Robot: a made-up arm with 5 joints.
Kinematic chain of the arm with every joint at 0, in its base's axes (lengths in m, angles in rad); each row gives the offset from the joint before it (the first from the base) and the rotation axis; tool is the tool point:
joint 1: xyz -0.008 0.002 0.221 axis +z
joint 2: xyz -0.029 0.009 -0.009 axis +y
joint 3: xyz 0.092 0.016 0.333 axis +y
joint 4: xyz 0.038 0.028 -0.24 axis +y
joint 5: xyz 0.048 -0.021 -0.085 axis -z
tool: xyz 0 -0.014 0.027
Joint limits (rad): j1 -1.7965..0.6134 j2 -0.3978..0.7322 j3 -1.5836..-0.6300 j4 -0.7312..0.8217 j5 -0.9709..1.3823
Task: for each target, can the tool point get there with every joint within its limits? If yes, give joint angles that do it. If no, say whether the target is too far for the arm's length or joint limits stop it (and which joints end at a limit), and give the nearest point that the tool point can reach.
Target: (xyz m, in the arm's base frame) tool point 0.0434 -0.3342 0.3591
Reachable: yes | joints -1.4911 0.0656 -0.8582 0.3650 1.0066
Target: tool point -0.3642 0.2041 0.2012
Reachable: no: joint limits stop it (at a limit: joint 1, joint 2, joint 3, joint 4, joint 5) | nearest point 0.1364 0.1396 0.4134 | short by 0.548 m
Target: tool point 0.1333 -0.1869 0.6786
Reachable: yes | joints -1.0092 -0.2708 -1.3375 -0.4531 -0.3680
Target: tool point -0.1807 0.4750 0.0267
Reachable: no: joint limits stop it (at a limit: joint 1, joint 2, joint 3, joint 4, joint 5) | nearest point 0.1793 0.1698 0.0932 | short by 0.477 m
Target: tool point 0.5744 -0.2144 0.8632
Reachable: no: too far | nearest point 0.3513 -0.1315 0.6249 | short by 0.337 m
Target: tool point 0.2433 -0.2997 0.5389
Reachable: yes | joints -0.9265 0.1299 -1.3610 -0.5552 0.4949
